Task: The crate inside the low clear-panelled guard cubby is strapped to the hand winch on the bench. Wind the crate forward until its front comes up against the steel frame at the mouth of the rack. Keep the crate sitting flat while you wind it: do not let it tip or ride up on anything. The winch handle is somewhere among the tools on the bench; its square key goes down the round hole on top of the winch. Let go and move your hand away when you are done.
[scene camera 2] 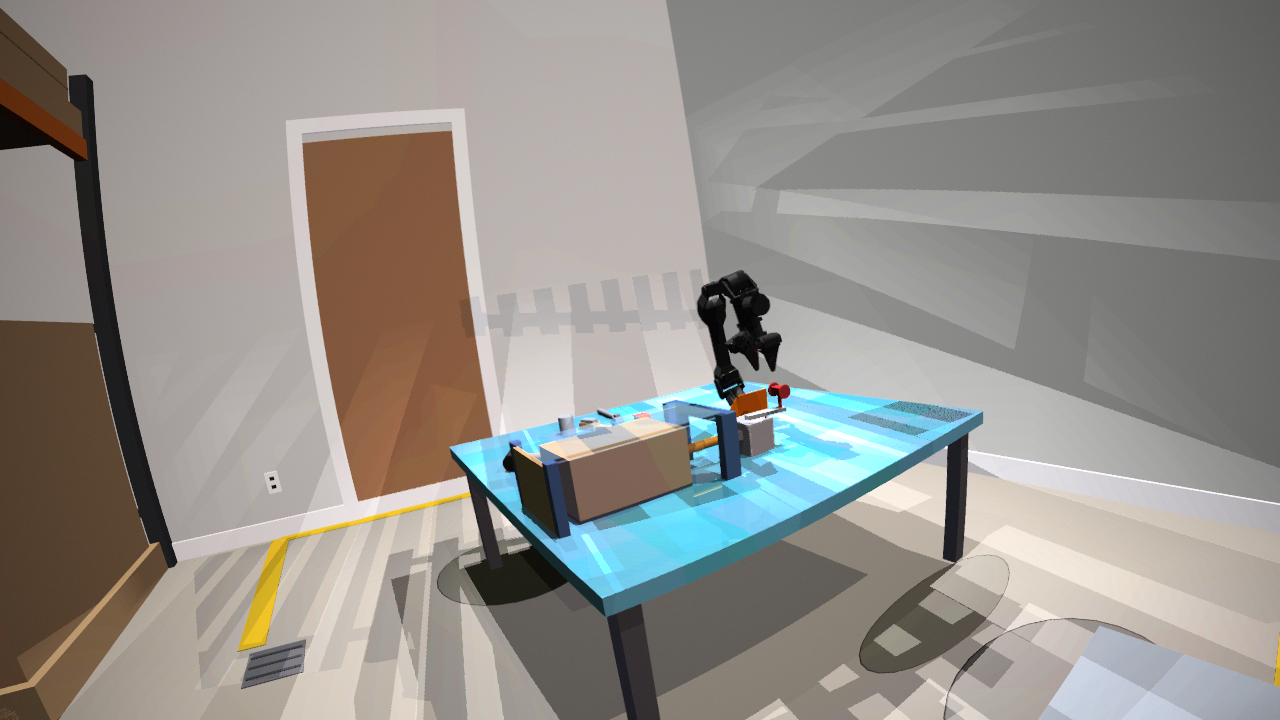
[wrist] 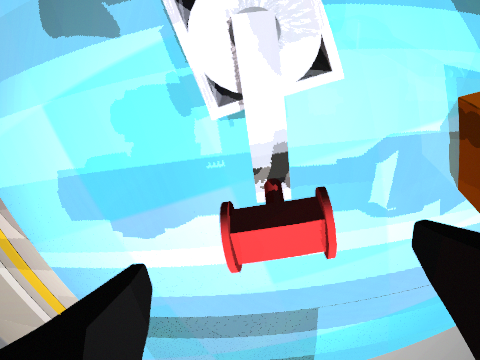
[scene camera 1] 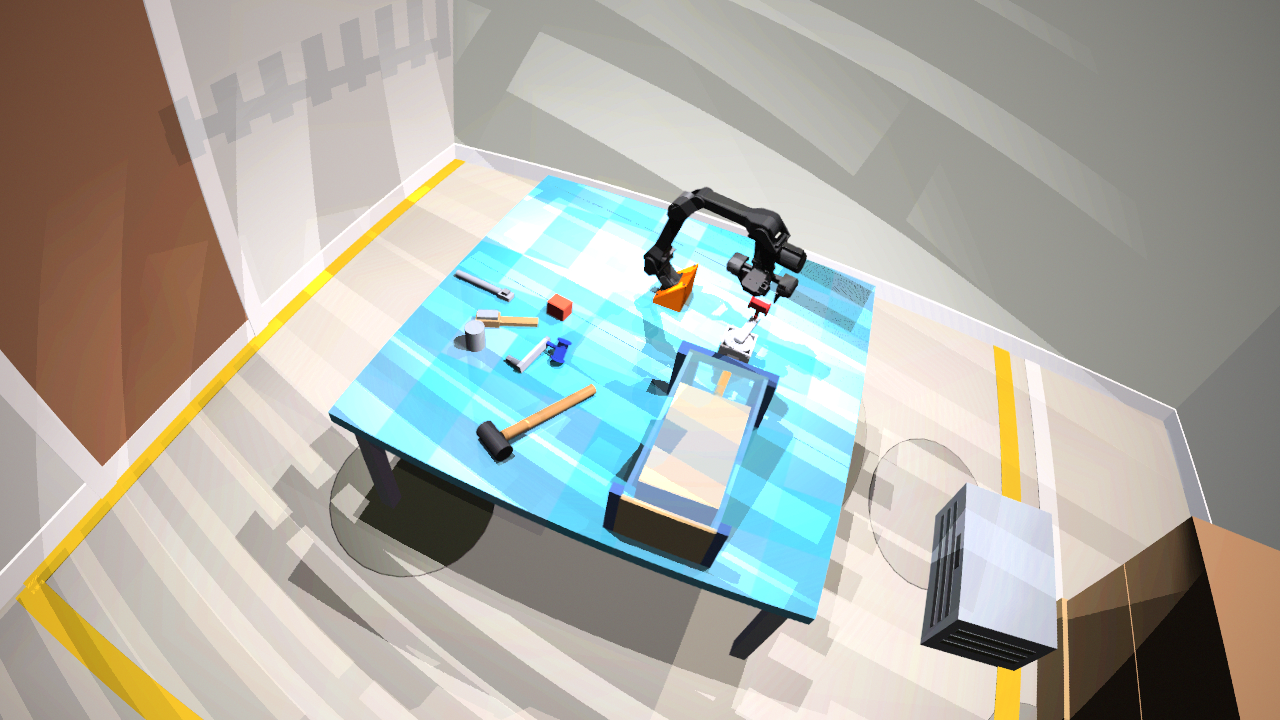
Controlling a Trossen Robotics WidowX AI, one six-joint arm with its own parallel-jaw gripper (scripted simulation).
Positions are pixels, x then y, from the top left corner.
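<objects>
There is a clear-panelled guard cubby here, and a single spot on it appears both at (scene camera 1: 676,495) and at (scene camera 2: 545,447). My gripper is visible in scene camera 2 (765,370), and the wrist view and scene camera 1 show it as well. For my gripper, (wrist: 117,313) and (scene camera 1: 774,299) are the same spot.
</objects>
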